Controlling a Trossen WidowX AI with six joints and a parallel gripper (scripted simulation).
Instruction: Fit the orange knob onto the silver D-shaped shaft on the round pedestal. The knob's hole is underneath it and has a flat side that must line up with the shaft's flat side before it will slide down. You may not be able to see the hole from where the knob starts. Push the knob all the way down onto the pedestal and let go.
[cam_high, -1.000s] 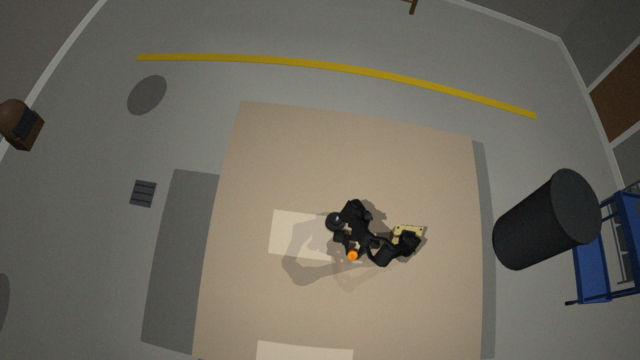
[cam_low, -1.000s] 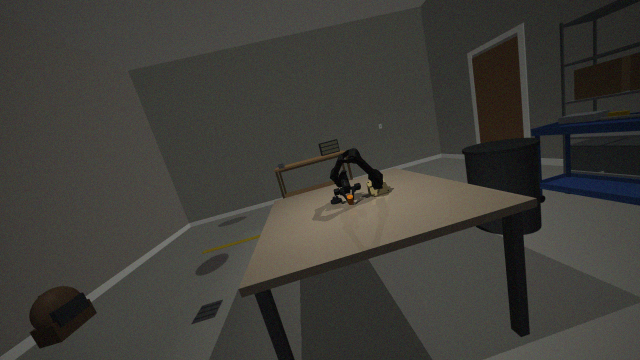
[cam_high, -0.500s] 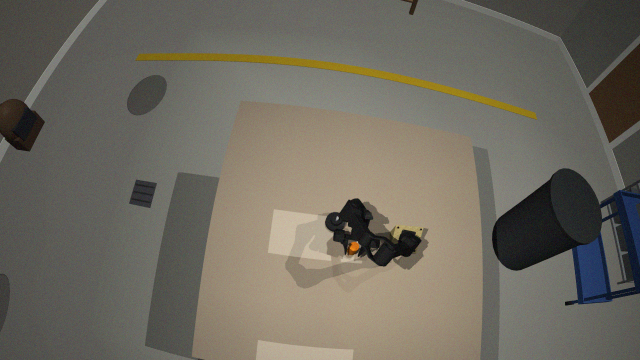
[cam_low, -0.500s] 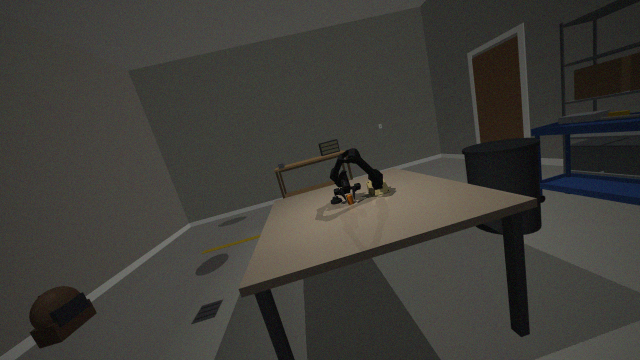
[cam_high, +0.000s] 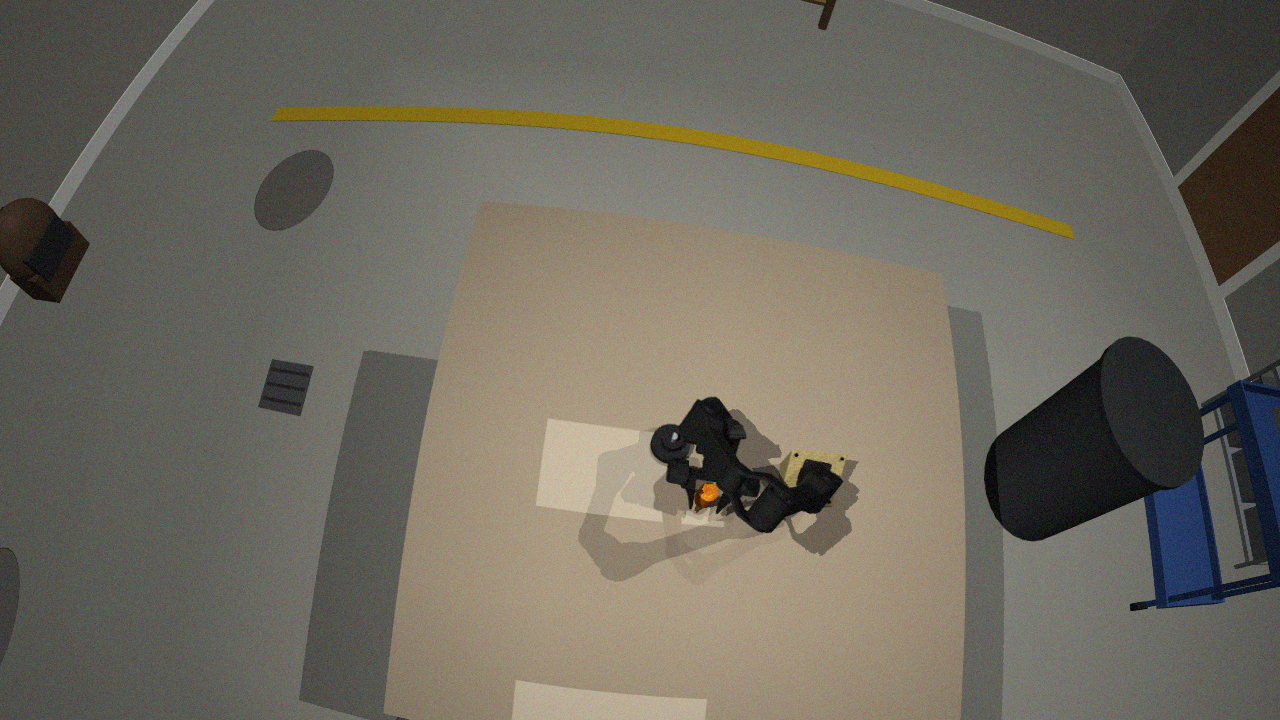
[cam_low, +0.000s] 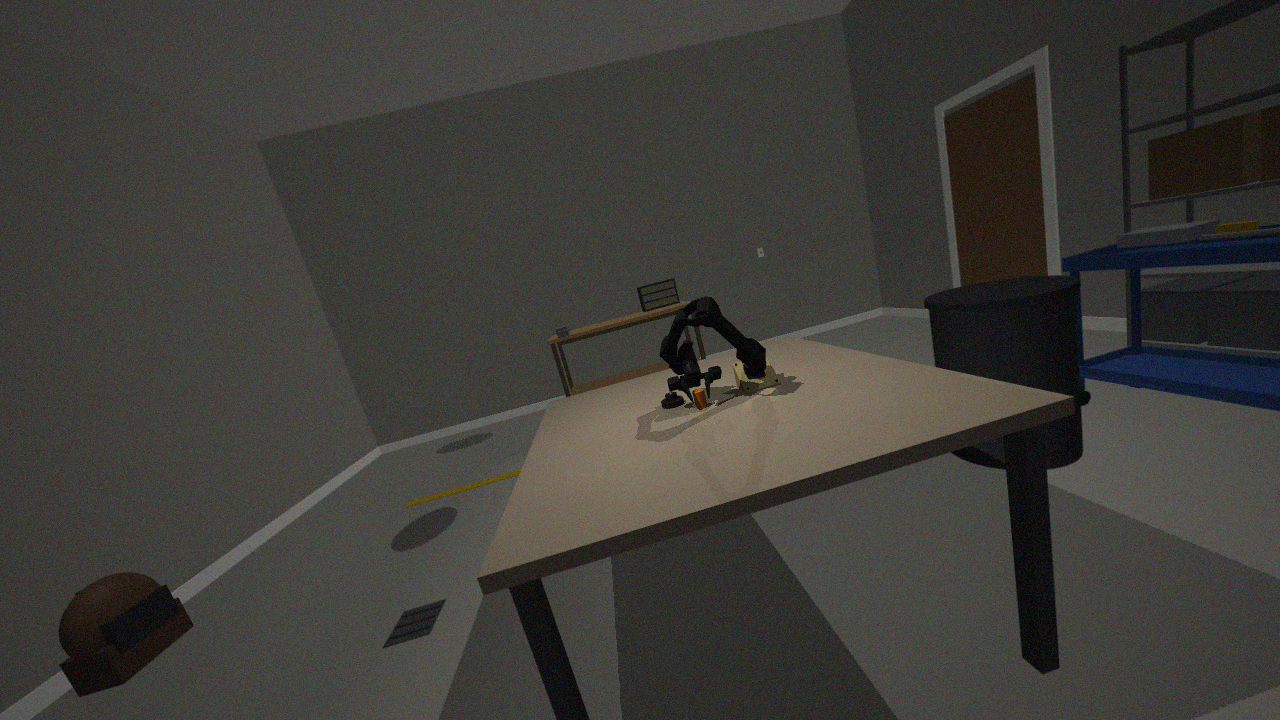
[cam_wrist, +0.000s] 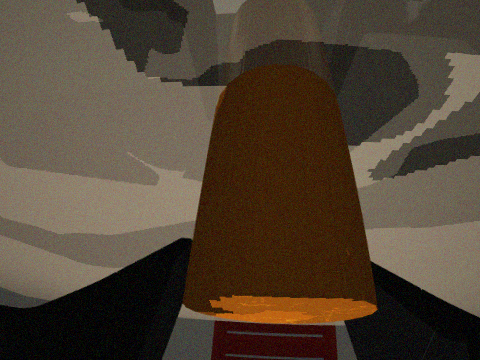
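Now: the orange knob 4 cm to the right of my gripper tip and 1 cm above it. From my gripper tip the other things lie so: round pedestal (14 cm to the right, 9 cm ahead).
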